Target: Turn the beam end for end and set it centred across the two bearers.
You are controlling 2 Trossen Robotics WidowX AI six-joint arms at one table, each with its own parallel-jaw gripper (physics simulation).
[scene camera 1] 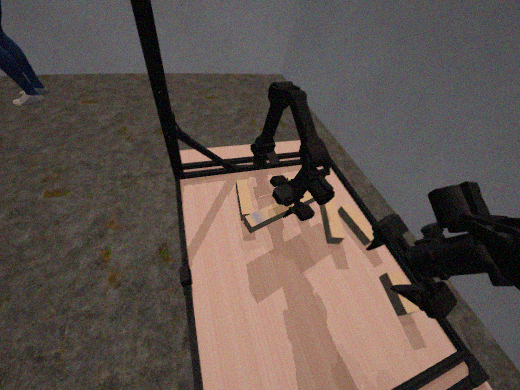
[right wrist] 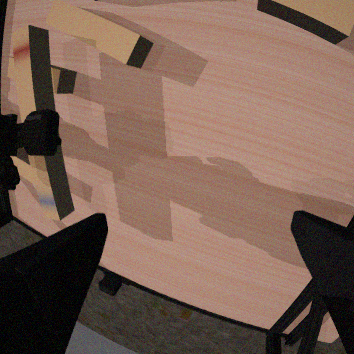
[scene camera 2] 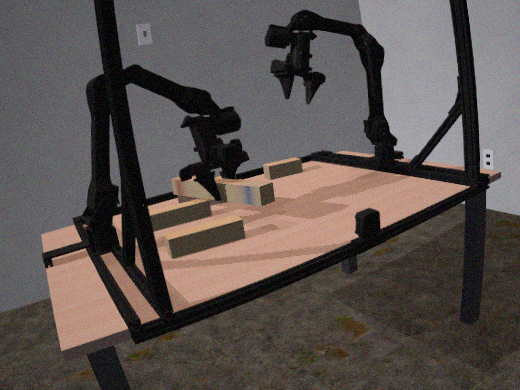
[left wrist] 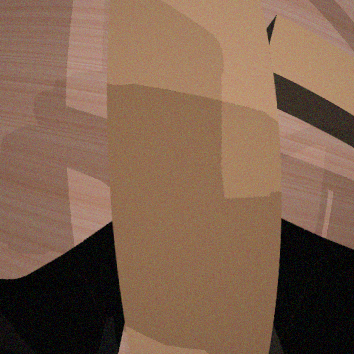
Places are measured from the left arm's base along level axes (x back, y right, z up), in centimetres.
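Where they show: left gripper, between the fingertips: (scene camera 1: pixel 279 212) (scene camera 2: pixel 226 198) (left wrist: pixel 188 214); right gripper, between the fingertips: (scene camera 1: pixel 379 267) (right wrist: pixel 201 222) (scene camera 2: pixel 297 101); left arm's base, origin of its link: (scene camera 1: pixel 259 161) (scene camera 2: pixel 104 249); right arm's base, origin of its link: (scene camera 2: pixel 385 163).
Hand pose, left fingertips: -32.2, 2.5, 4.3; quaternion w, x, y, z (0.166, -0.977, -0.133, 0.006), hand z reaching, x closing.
Each offset is from my left fingertips to the centre of the thing, as dx, dy, dz.
The long pale beam {+0.8, -3.0, +2.1} (scene camera 1: pixel 272 214) (scene camera 2: pixel 250 192) (left wrist: pixel 195 150) (right wrist: pixel 40 65) has a blue band near one end and a red one near the other. My left gripper (scene camera 1: pixel 294 202) (scene camera 2: pixel 223 187) (left wrist: pixel 188 214) is shut on its middle, holding it level and low over the table. The blue end is beside the near end of a pale block {+11.4, +10.2, -4.0} (scene camera 1: pixel 244 195) (scene camera 2: pixel 205 237). Another block {+9.3, -12.0, -4.0} (scene camera 2: pixel 180 215) lies roughly parallel to that one. Which blocks are the bearers is unclear. My right gripper (scene camera 1: pixel 384 266) (scene camera 2: pixel 298 100) (right wrist: pixel 201 222) is open and empty, high above the table.
More pale blocks lie about: one (scene camera 1: pixel 332 225) (right wrist: pixel 66 81) near the beam's red end, one (scene camera 1: pixel 356 220) (right wrist: pixel 95 32) beside it, and one {-36.0, -29.3, -3.8} (scene camera 1: pixel 400 295) (scene camera 2: pixel 282 169) (right wrist: pixel 310 17) below my right gripper. A black frame with posts edges the table.
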